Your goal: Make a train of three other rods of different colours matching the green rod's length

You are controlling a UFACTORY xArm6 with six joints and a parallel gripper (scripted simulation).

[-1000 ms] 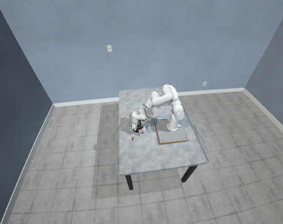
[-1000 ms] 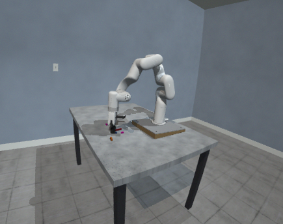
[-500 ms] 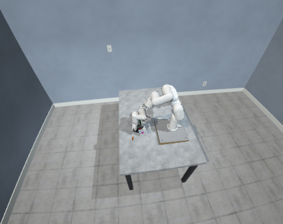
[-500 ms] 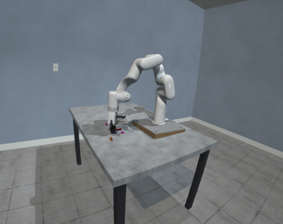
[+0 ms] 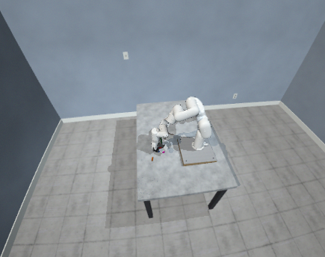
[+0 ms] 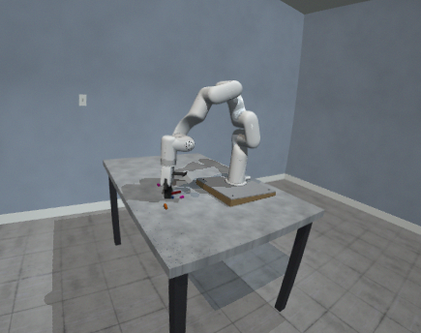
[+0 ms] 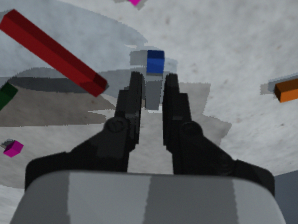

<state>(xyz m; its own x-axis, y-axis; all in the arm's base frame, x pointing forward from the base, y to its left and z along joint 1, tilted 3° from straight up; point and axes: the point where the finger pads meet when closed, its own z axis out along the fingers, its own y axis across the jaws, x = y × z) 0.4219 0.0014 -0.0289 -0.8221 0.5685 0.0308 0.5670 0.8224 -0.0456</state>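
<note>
Right now the grey rod is 20 mm below my hand. Round my hand: orange rod (50 mm ahead, 100 mm to the left, 20 mm below); red rod (60 mm behind, 40 mm to the right, 20 mm below); blue rod (20 mm behind, 10 mm to the left, 20 mm below).
</note>
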